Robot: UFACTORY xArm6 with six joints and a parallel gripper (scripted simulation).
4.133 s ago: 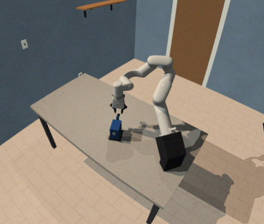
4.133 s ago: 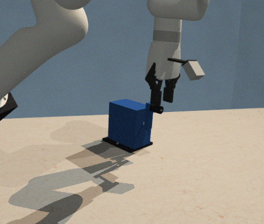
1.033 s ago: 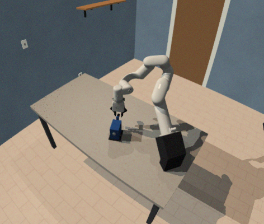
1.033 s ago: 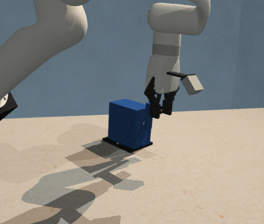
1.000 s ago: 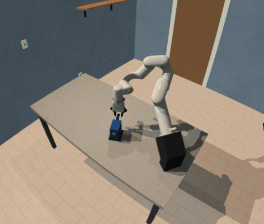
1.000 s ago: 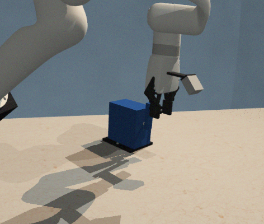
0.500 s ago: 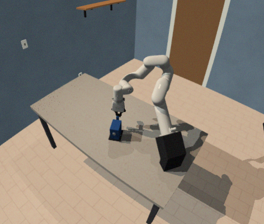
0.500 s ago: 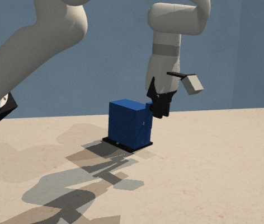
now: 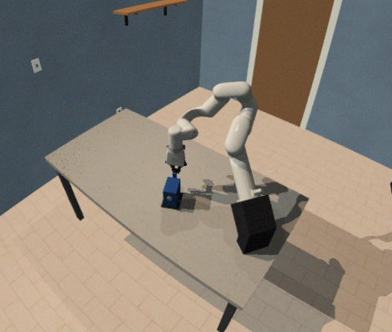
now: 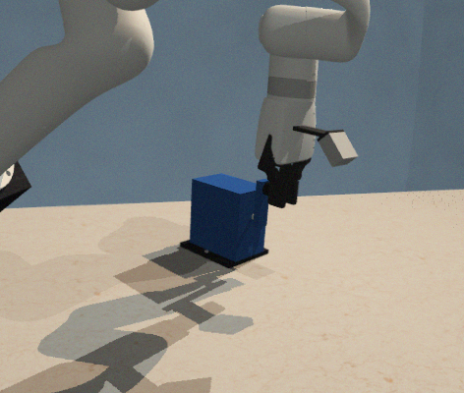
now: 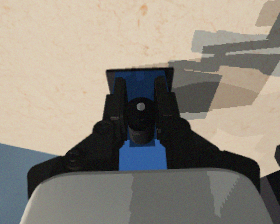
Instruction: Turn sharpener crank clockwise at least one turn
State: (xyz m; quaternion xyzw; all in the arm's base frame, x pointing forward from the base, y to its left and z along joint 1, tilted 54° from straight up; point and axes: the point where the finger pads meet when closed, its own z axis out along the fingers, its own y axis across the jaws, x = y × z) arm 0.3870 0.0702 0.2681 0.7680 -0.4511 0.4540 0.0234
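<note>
Now: the crank 2 cm to the left of my hand, 1 cm below it and 1 cm behind it.
</note>
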